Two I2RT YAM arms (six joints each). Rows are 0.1 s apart.
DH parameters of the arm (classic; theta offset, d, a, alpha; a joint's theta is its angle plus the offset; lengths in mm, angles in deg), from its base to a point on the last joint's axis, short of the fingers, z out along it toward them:
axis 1: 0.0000 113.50 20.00 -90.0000
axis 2: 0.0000 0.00 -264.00 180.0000
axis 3: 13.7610 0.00 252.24 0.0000
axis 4: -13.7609 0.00 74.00 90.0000
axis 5: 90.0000 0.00 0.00 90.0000
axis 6: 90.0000 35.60 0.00 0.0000
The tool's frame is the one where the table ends.
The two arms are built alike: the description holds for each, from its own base.
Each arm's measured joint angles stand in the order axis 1, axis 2, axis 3, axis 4, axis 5, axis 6.
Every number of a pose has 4 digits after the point. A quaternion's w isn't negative.
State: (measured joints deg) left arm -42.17 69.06 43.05 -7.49 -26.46 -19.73; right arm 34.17 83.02 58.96 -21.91 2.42 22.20
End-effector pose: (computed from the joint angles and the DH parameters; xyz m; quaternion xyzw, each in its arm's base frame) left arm 0.2037 -0.1631 0.2481 0.0606 0.8622 -0.0641 0.4988; right arm 0.2592 0.1741 0.2517 -0.0888 0.9227 0.1598 0.3396
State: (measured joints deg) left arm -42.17 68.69 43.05 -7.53 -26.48 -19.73; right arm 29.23 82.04 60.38 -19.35 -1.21 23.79
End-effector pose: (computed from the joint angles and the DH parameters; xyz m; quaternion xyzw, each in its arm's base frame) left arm 0.2030 -0.1625 0.2496 0.0597 0.8610 -0.0655 0.5009; right arm 0.2754 0.1550 0.2684 -0.0476 0.9087 0.1937 0.3667
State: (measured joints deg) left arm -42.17 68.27 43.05 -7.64 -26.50 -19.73; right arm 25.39 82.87 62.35 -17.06 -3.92 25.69
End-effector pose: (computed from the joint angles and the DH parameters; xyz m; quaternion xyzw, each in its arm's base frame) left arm 0.2022 -0.1617 0.2512 0.0588 0.8598 -0.0668 0.5027; right arm 0.2921 0.1413 0.2790 -0.0128 0.8967 0.2180 0.3850
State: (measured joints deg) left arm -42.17 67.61 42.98 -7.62 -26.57 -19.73; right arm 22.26 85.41 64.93 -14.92 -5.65 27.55
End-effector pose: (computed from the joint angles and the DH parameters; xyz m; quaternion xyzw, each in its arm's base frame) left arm 0.2009 -0.1605 0.2536 0.0570 0.8575 -0.0691 0.5065; right arm 0.3120 0.1315 0.2838 0.0184 0.8876 0.2326 0.3971
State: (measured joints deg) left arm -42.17 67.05 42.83 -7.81 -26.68 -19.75; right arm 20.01 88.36 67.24 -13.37 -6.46 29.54
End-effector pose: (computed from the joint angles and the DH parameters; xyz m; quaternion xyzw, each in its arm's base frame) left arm 0.1996 -0.1592 0.2547 0.0558 0.8566 -0.0695 0.5082; right arm 0.3301 0.1245 0.2831 0.0472 0.8827 0.2401 0.4013
